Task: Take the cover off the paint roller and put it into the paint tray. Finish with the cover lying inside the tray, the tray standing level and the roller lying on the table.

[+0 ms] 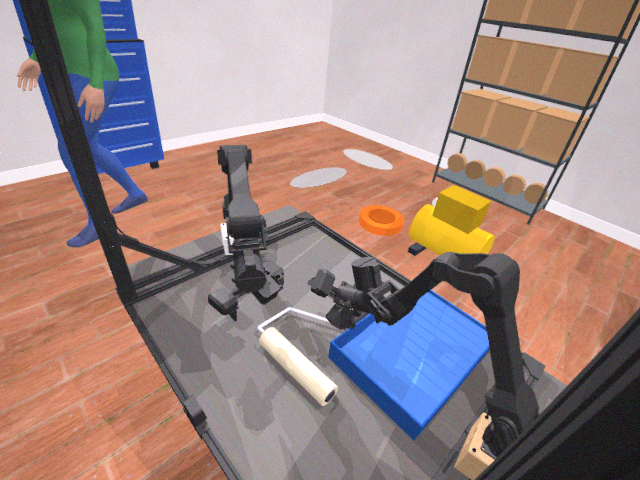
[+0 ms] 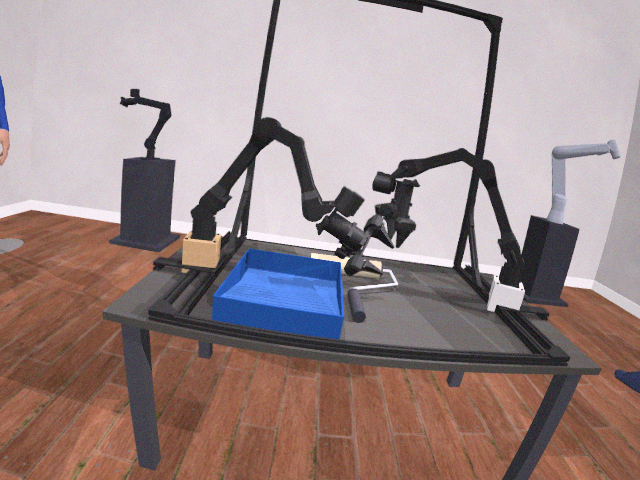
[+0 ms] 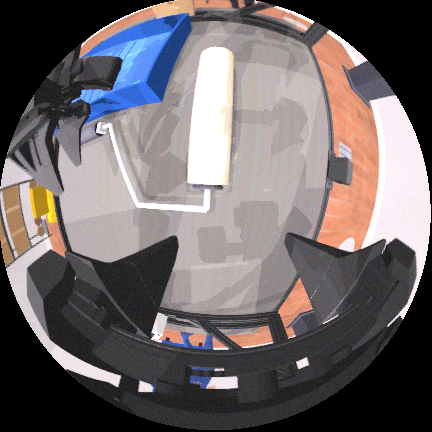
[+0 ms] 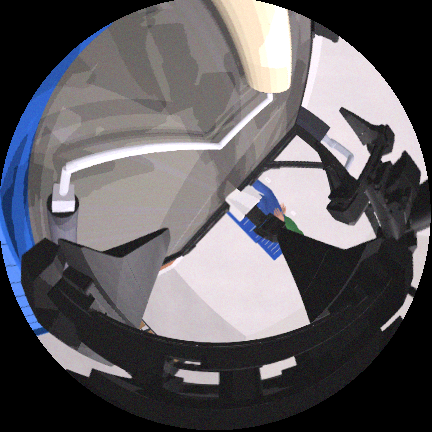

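Seen in the pictures: left gripper, between the fingertips: [image 1: 249, 310] [image 2: 393, 243] [image 3: 233, 240] [image 4: 329, 123]; right gripper, between the fingertips: [image 2: 388, 260] [image 3: 70, 175] [image 4: 225, 234]; left arm's base, origin of its link: [image 2: 509, 283] [image 4: 250, 209]; right arm's base, origin of its link: [image 1: 500, 446] [image 2: 202, 236].
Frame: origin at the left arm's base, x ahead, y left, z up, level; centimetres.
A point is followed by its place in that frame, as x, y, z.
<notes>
The cream cover [image 1: 297, 364] @(54.9, 5.9, -3.5) [image 2: 323, 256] @(59.4, 10.6, -3.4) [image 3: 212, 115] @(50.4, 4.6, -3.3) [image 4: 272, 55] @(46.8, 5.1, -4.0) is around the roller, lying on the table; dark core shows at its ends. The roller's white wire [image 1: 273, 318] @(37.5, 4.2, -5.9) [image 2: 395, 279] @(35.9, 6.9, -5.9) [image 3: 172, 207] @(37.4, 4.0, -5.8) [image 4: 150, 147] @(40.8, 17.2, -6.2) bends round to the grey handle [image 2: 356, 305] @(39.4, 35.4, -5.5) [image 3: 90, 134] @(41.8, 26.4, -5.6) [image 4: 64, 227] @(42.9, 26.5, -5.1). The blue tray [image 1: 372, 390] @(65.5, 21.0, -5.3) [image 2: 279, 315] @(49.9, 55.5, -4.1) [image 3: 170, 60] @(60.5, 19.0, -6.7) [image 4: 12, 165] stands level beside the roller. My left gripper [image 1: 252, 308] @(40.7, -2.7, 2.8) [image 3: 233, 240] @(40.7, -2.7, 2.8) is open and empty, above the table off the cover's wire end. My right gripper [image 1: 328, 302] [image 4: 225, 234] @(37.4, 17.1, 2.3) is open and empty, above the wire near the tray corner.
The two grippers are close together over the table. A black frame [image 2: 488, 98] @(18.1, -32.2, 61.0) rises around the table [image 2: 444, 322] @(17.3, 23.4, -8.7). On the floor beyond stand a yellow machine [image 1: 449, 235], an orange ring [image 1: 366, 224], a shelf rack and a blue drawer cabinet [image 1: 131, 93]; a person stands by the cabinet.
</notes>
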